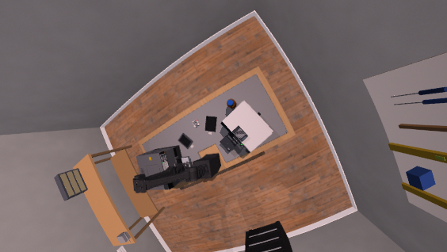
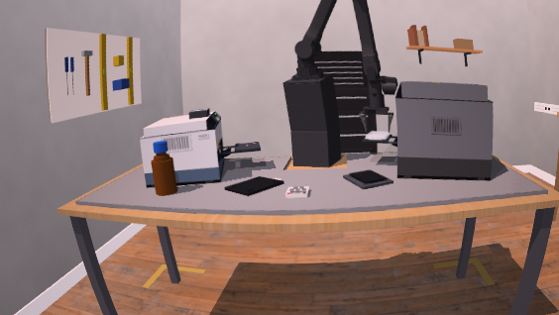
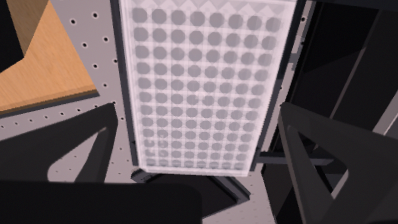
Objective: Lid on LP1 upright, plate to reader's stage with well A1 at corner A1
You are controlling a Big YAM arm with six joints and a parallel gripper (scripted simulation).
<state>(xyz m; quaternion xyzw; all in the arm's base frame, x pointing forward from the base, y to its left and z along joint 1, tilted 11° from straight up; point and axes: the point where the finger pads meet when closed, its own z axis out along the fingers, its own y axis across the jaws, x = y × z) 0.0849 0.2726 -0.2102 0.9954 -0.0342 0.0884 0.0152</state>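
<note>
Right now my hand is 20 mm above the multi-well plate. Also, from my hand: LP1 pad: 240 mm ahead, 130 mm below, 30 mm to the right; lid: 240 mm ahead, 120 mm below, 30 mm to the right; LP1 label: 150 mm ahead, 140 mm below, 80 mm to the right.
</note>
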